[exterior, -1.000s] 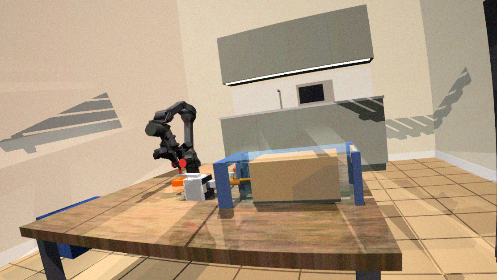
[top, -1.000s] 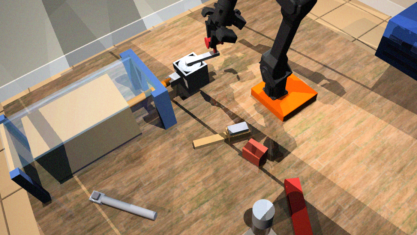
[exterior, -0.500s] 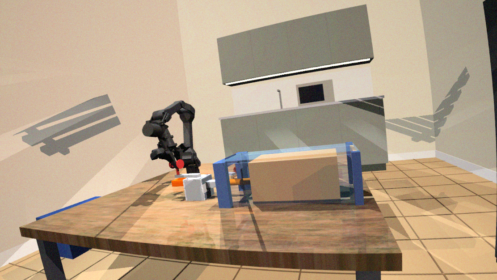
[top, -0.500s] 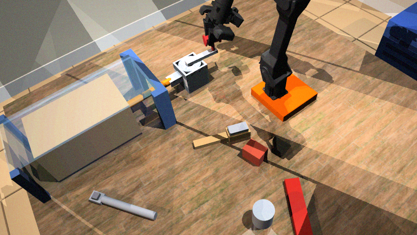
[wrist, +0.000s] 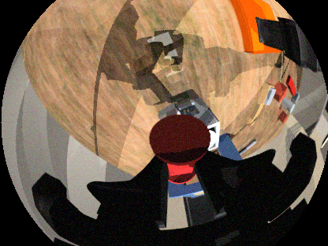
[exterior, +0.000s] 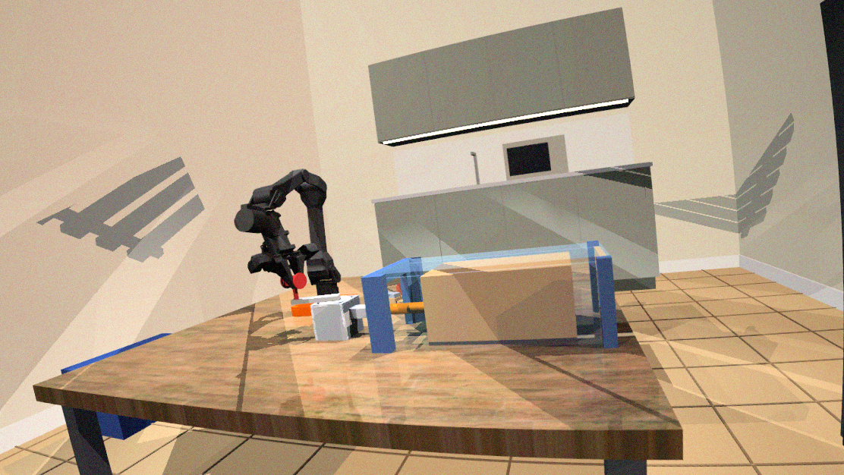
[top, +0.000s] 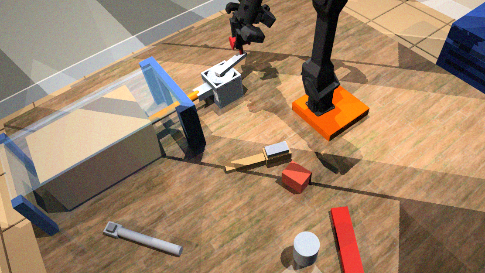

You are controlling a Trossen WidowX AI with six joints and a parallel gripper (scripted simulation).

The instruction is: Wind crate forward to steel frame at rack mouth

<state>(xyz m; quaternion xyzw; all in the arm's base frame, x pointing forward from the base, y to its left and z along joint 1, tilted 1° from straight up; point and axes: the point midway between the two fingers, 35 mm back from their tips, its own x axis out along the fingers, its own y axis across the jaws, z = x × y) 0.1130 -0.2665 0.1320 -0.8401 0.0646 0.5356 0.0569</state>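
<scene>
Now: the winch handle 2 cm ahead of my gripper tip, 2 cm to the left of it and 3 cm below it. From my gripper tip the other things lie so: red knob: 1 cm behind; then wooden brush: 11 cm ahead, 32 cm to the left, 11 cm below; then grey winch: 7 cm ahead, 3 cm to the left, 10 cm below.
</scene>
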